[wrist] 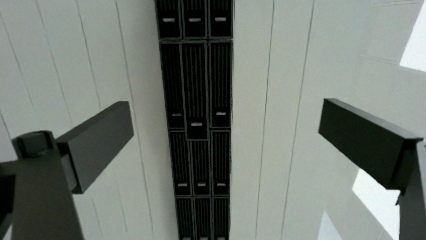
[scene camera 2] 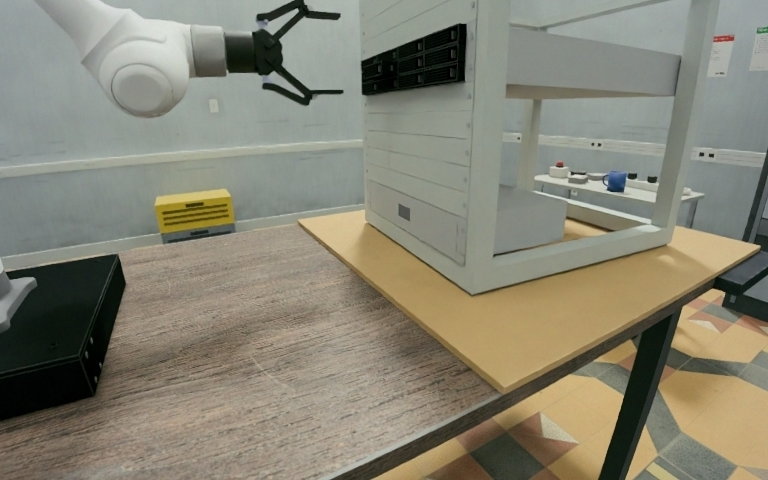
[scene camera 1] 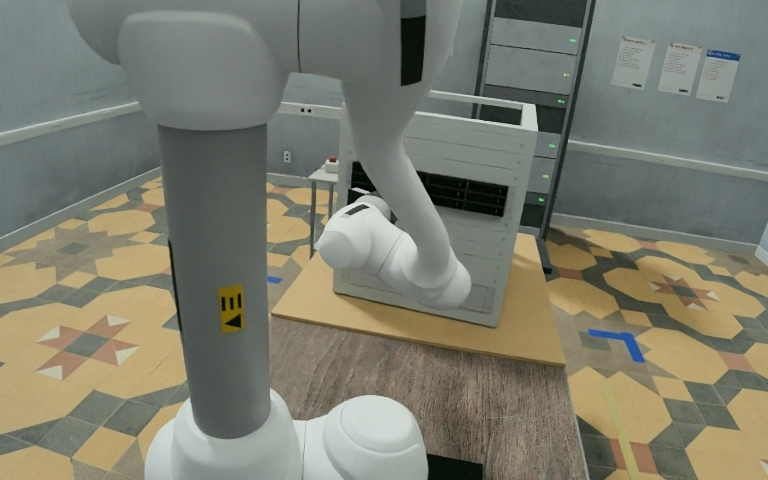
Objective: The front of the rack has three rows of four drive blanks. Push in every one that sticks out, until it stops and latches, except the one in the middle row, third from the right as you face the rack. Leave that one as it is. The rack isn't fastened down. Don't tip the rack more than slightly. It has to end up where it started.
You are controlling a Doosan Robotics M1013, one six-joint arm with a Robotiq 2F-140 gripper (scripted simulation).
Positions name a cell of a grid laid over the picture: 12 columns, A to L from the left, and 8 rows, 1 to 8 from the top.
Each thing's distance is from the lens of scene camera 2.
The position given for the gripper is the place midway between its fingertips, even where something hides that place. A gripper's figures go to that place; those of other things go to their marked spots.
gripper (scene camera 2: F1): 0.84 m
tan board (scene camera 2: H6): 0.59 m
